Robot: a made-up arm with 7 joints.
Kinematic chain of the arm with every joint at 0, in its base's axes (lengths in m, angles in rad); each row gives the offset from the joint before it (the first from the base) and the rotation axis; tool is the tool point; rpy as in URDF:
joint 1: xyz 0 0 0.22 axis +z
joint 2: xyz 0 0 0 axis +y
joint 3: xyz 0 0 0.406 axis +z
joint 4: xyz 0.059 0 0 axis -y
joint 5: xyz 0.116 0 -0.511 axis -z
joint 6: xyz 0 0 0 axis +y
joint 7: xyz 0.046 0 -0.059 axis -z
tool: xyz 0 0 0 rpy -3.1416 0 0
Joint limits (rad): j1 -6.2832..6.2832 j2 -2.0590..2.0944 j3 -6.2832..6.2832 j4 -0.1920..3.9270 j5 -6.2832..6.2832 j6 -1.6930..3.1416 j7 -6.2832..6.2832
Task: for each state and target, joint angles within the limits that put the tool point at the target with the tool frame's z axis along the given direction. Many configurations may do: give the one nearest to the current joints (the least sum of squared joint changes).
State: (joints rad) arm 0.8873 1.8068 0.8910 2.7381 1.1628 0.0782 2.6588
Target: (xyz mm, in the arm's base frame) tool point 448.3 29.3 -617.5 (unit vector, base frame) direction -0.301 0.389 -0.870
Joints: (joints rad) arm 0.0930 2.0926 -0.0076 2.1011 1.0027 0.5247 2.6588
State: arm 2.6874 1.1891 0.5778 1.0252 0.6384 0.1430 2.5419
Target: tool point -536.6 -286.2 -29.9 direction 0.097 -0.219 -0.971
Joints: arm 3.3453 0.7401 0.2872 0.9921 0.1825 0.2768 2.5419
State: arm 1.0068 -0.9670 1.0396 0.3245 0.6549 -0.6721 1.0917
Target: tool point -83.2 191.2 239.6 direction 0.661 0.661 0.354
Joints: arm 1.1296 -0.7385 1.3107 0.0257 1.6605 -1.2359 1.0917
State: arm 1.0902 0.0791 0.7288 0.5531 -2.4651 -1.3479 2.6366
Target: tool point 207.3 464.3 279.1 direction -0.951 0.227 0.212
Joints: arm 0.3793 0.3670 0.7297 0.8599 -1.7967 -1.6930 2.6366
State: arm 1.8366 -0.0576 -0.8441 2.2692 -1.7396 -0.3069 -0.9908
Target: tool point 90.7 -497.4 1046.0 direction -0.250 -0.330 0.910
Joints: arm 1.8060 -0.6410 -0.4916 2.8999 -1.4057 -0.4620 -0.9908
